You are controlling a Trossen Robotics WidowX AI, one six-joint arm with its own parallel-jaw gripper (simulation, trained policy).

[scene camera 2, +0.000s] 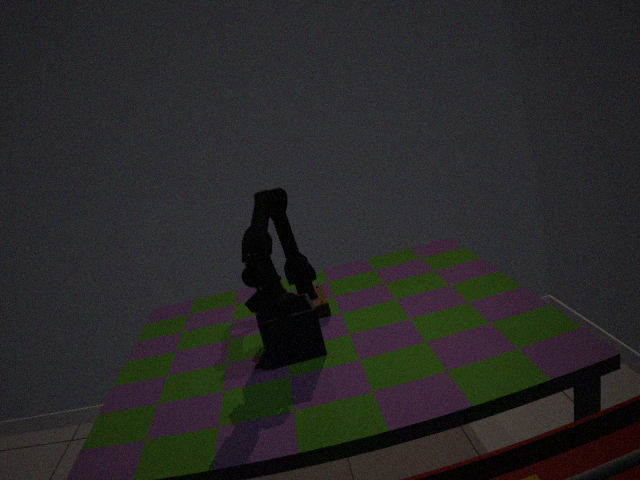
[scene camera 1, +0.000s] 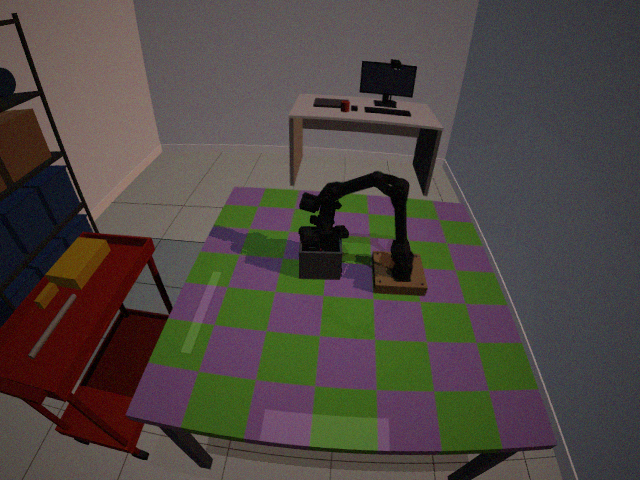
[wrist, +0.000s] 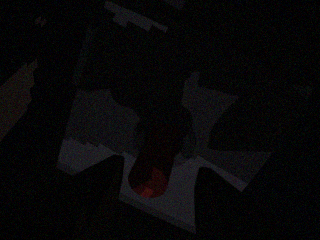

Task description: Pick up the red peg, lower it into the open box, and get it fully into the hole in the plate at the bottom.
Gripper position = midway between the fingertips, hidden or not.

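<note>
Gripper (scene camera 2: 288, 326), (scene camera 1: 320, 251), (wrist: 160, 172). Dark box (scene camera 2: 287, 340), (scene camera 1: 321, 265).
</note>
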